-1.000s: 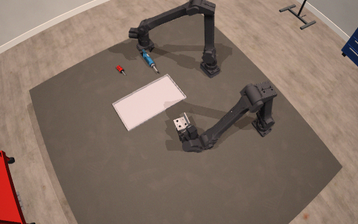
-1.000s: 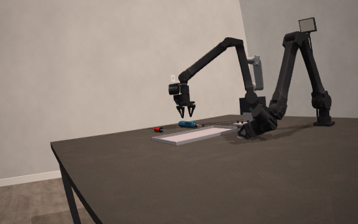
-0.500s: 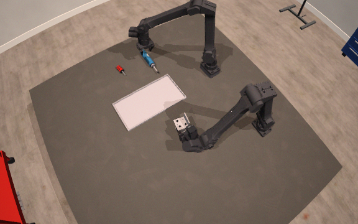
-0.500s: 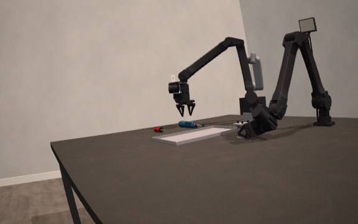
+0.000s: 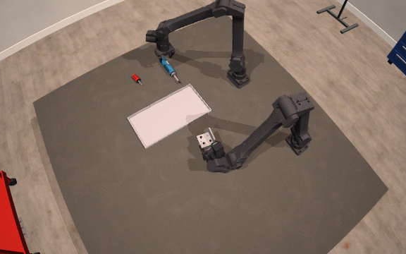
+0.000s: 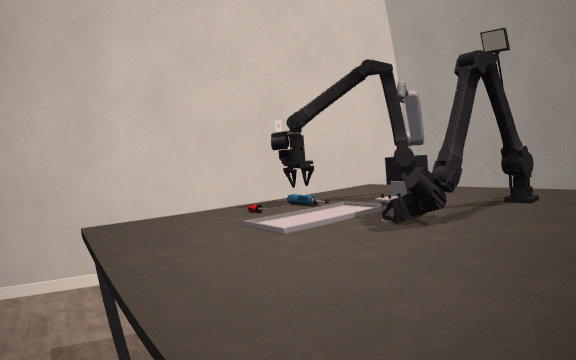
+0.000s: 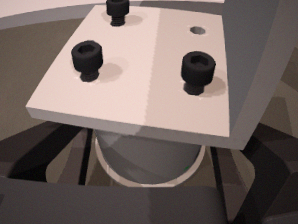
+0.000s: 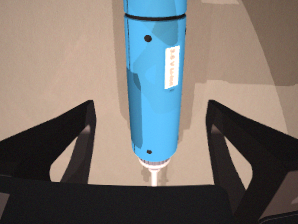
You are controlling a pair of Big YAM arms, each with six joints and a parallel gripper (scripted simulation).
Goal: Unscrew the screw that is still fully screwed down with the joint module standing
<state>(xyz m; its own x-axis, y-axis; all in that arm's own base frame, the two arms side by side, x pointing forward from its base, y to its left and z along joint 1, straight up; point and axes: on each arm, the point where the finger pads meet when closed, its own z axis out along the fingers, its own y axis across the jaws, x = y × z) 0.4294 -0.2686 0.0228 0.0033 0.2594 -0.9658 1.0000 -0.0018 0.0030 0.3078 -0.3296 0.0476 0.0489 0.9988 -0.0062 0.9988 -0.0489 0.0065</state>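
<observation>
Right now my left hand is 5 cm below the white bracket plate. The rest, counted from my left hand: red tool (9 cm ahead, 58 cm to the right, 1 cm below); then flat white tray (6 cm ahead, 26 cm to the right, 2 cm below).
</observation>
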